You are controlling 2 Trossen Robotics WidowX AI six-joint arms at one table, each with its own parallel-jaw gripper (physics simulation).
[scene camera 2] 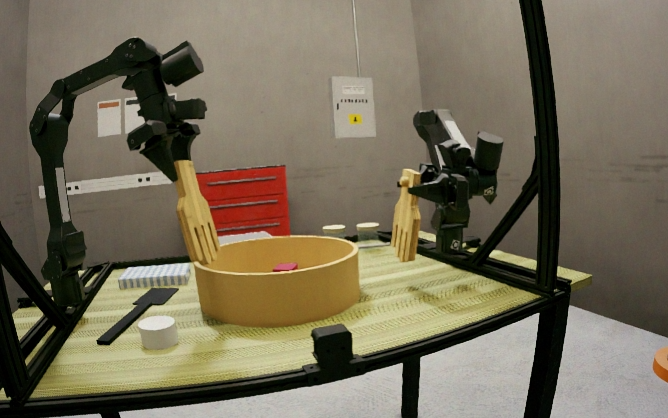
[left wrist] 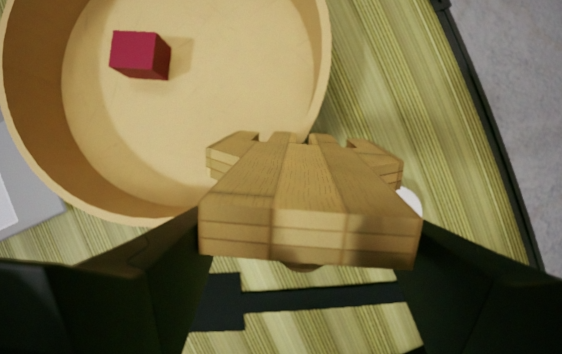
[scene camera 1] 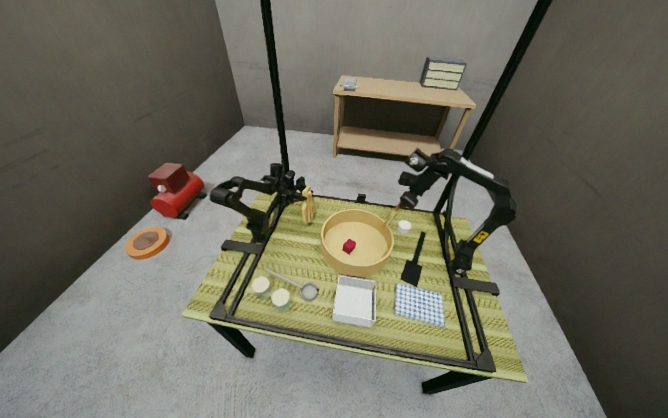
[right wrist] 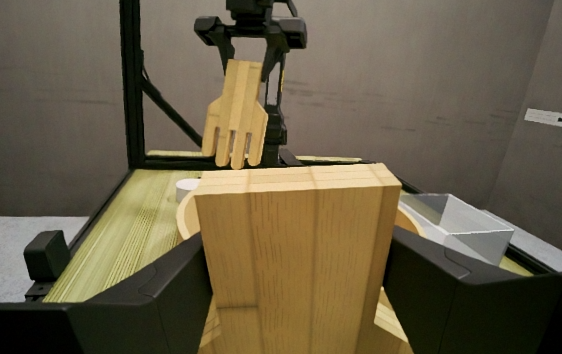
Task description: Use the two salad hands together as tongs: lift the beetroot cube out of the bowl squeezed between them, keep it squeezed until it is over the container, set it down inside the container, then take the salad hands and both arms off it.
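Frame: origin at the left arm's base, x back, y right, z up, level; metres.
Seen in the pictures: left gripper, fingertip midpoint: (scene camera 2: pixel 183 179) (left wrist: pixel 302 216) (scene camera 1: pixel 402 203) (right wrist: pixel 244 80); right gripper, fingertip midpoint: (scene camera 2: pixel 402 187) (scene camera 1: pixel 310 195) (right wrist: pixel 293 231); left arm's base at its link origin: (scene camera 2: pixel 69 302) (scene camera 1: pixel 456 268) (right wrist: pixel 268 162); right arm's base at its link origin: (scene camera 2: pixel 449 251) (scene camera 1: pixel 260 237).
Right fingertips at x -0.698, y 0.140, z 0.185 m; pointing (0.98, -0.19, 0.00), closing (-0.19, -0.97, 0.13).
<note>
Pixels of each thing's top centre, then the offset from my right fingertips to it.
- red beetroot cube at its top centre: (left wrist: pixel 131 49) (scene camera 2: pixel 285 266) (scene camera 1: pixel 349 243) dx +0.208, dy -0.122, dz -0.150 m
- round wooden bowl at its top centre: (left wrist: pixel 149 47) (right wrist: pixel 302 210) (scene camera 2: pixel 273 251) (scene camera 1: pixel 357 234) dx +0.236, dy -0.093, dz -0.111 m
- wooden salad hand at its top centre: (left wrist: pixel 322 189) (scene camera 2: pixel 187 159) (right wrist: pixel 241 59) dx +0.392, dy -0.014, dz +0.079 m
- white container at its top centre: (right wrist: pixel 448 210) (scene camera 2: pixel 243 238) (scene camera 1: pixel 355 296) dx +0.256, dy -0.371, dz -0.128 m
- black spatula at its top centre: (left wrist: pixel 279 302) (scene camera 2: pixel 138 308) (scene camera 1: pixel 417 254) dx +0.530, dy -0.090, dz -0.196 m
- white round pot at its top centre: (scene camera 2: pixel 156 322) (right wrist: pixel 191 183) (scene camera 1: pixel 405 224) dx +0.477, dy +0.067, dz -0.170 m
- checked cloth at its top centre: (scene camera 2: pixel 154 270) (scene camera 1: pixel 419 302) dx +0.508, dy -0.331, dz -0.179 m
- ladle at its top centre: (scene camera 1: pixel 289 280) dx -0.010, dy -0.334, dz -0.174 m
The red beetroot cube (scene camera 1: pixel 349 246) (scene camera 2: pixel 285 267) (left wrist: pixel 134 50) lies on the floor of the round wooden bowl (scene camera 1: pixel 332 256) (scene camera 2: pixel 280 297) (left wrist: pixel 30 75). My left gripper (scene camera 1: pixel 407 202) (scene camera 2: pixel 180 164) is shut on a wooden salad hand (scene camera 2: pixel 197 220) (left wrist: pixel 310 200) (right wrist: pixel 235 115), tines down by the bowl's rim; contact is unclear. My right gripper (scene camera 1: pixel 302 197) (scene camera 2: pixel 413 187) is shut on the other salad hand (scene camera 1: pixel 308 210) (scene camera 2: pixel 407 220) (right wrist: pixel 300 270), hanging upright beside the bowl, apart from it. The white container (scene camera 1: pixel 354 317) (right wrist: pixel 475 245) stands in front of the bowl in scene camera 1; no cube shows in it.
In scene camera 1, a black spatula (scene camera 1: pixel 412 272), a white round pot (scene camera 1: pixel 404 227) (scene camera 2: pixel 158 332) and a checked cloth (scene camera 1: pixel 419 304) (scene camera 2: pixel 154 276) lie right of the bowl and container. A ladle (scene camera 1: pixel 309 291) and two jars (scene camera 1: pixel 261 285) (scene camera 1: pixel 280 298) are left of the container.
</note>
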